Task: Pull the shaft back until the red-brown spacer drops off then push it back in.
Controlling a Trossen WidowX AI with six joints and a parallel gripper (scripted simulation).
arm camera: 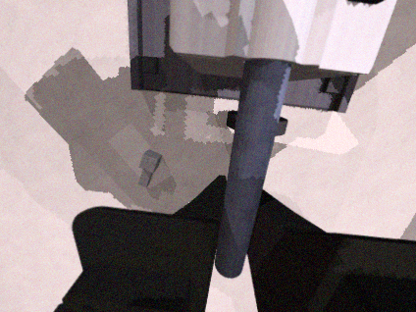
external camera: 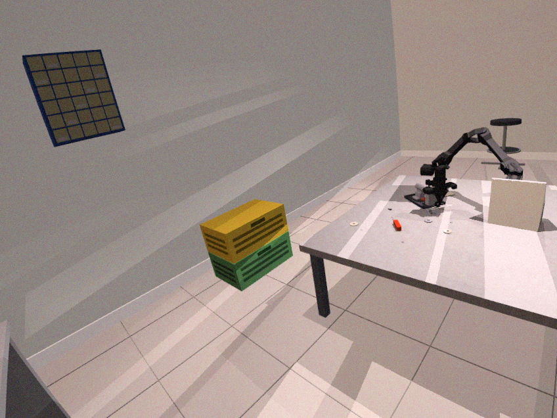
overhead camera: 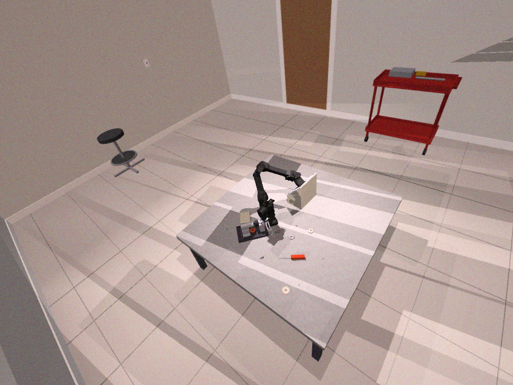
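Now: the dark grey shaft 40 mm ahead of my gripper tip, 30 mm to the right of it and 30 mm above it. From my gripper tip the other things lie so: red-brown spacer 120 mm ahead, 100 mm to the right, 40 mm below; dark spacer ring 80 mm ahead, 70 mm to the right, 30 mm above; card 250 mm to the right, 40 mm below, 40 mm ahead.
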